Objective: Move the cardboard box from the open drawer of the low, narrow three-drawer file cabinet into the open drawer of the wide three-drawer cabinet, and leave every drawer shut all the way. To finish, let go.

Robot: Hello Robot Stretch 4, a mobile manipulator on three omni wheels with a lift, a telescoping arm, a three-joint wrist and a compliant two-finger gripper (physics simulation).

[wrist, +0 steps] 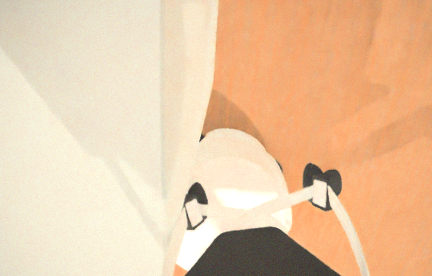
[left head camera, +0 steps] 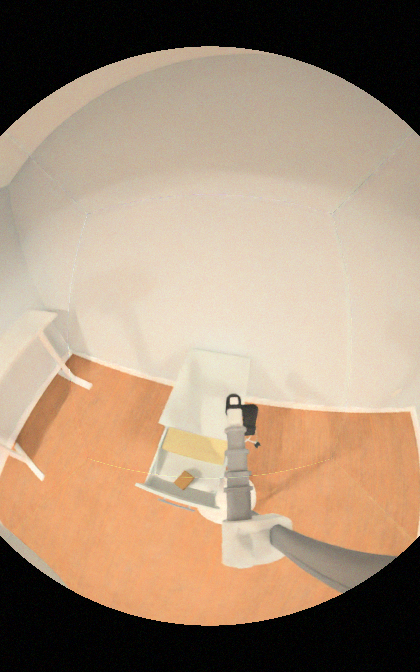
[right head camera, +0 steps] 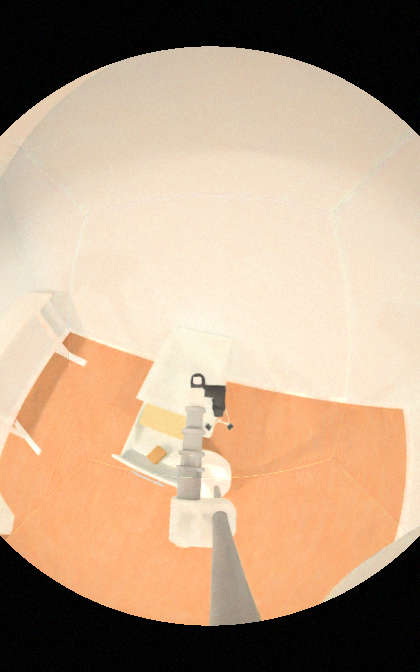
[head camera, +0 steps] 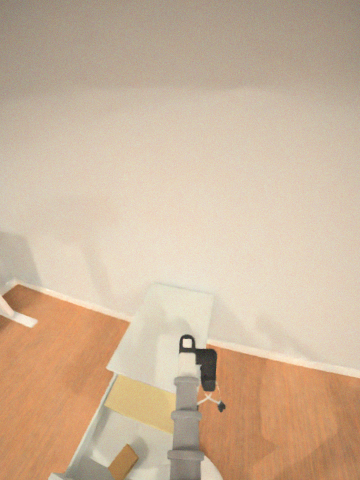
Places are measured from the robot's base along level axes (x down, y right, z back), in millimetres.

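Pixels of known places: gripper, between the fingertips: [wrist: 254, 188] [head camera: 208, 410].
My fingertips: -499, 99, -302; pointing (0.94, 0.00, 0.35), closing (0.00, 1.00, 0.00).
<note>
Behind a point stands the place of what it marks, as x, y, z.
The brown cardboard box [head camera: 123, 461] @[-544, -224, -124] [left head camera: 184, 480] [right head camera: 156, 454] lies in the open drawer [head camera: 89, 431] @[-544, -383, -197] [left head camera: 175, 496] [right head camera: 145, 471] of the low, narrow white file cabinet [head camera: 150, 340] @[-617, -183, -557] [left head camera: 205, 385] [right head camera: 175, 365], near the drawer's front. My gripper [head camera: 210, 404] @[-499, 99, -302] [left head camera: 250, 443] [right head camera: 219, 426] [wrist: 254, 188] @[-499, 99, -302] is open and empty, its fingers apart. It hangs at the cabinet's right side, right of the box, near the cabinet's edge in the wrist view. My arm covers the drawer's right part in the head views. I cannot make out the wide three-drawer cabinet.
A yellow panel [head camera: 140, 402] @[-544, -196, -310] [left head camera: 195, 445] [right head camera: 162, 421] spans the back of the open drawer. My round white base [right head camera: 220, 465] [wrist: 240, 160] @[-185, 87, -177] is close by the drawer's right front. A white table [left head camera: 20, 345] [right head camera: 22, 340] stands at the left. A wall rises behind the cabinet.
</note>
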